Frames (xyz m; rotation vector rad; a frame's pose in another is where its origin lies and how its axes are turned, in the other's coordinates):
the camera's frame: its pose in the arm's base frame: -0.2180 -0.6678 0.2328 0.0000 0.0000 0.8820
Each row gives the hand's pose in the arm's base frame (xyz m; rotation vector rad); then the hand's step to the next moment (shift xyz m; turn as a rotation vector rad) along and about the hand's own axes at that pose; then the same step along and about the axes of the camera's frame.
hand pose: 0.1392 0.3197 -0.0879 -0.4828 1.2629 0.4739
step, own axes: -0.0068 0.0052 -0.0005 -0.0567 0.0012 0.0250
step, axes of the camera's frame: -0.0006 0.0061 0.0060 0.0123 0.0032 0.0607
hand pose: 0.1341 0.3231 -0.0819 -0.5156 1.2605 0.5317
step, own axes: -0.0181 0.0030 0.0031 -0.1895 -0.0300 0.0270
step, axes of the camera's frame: -0.0002 0.0044 0.0181 -0.0196 -0.0128 0.1923
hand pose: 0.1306 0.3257 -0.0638 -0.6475 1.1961 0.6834
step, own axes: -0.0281 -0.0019 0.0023 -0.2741 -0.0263 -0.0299
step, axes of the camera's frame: -0.0045 0.0006 0.0279 -0.0952 -0.0027 0.2601
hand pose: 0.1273 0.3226 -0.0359 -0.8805 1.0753 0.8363
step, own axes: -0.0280 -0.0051 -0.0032 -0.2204 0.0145 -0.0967
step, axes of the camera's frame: -0.0093 -0.0026 0.0270 -0.1530 0.0107 0.1860
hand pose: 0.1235 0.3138 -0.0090 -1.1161 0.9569 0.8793
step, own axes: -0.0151 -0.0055 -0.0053 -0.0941 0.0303 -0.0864
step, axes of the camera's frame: -0.0066 -0.0041 0.0150 -0.1143 0.0031 0.0646
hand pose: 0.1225 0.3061 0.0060 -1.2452 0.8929 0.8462
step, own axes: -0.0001 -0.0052 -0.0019 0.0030 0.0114 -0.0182
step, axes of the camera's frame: 0.0009 -0.0051 0.0020 -0.0195 -0.0021 -0.0091
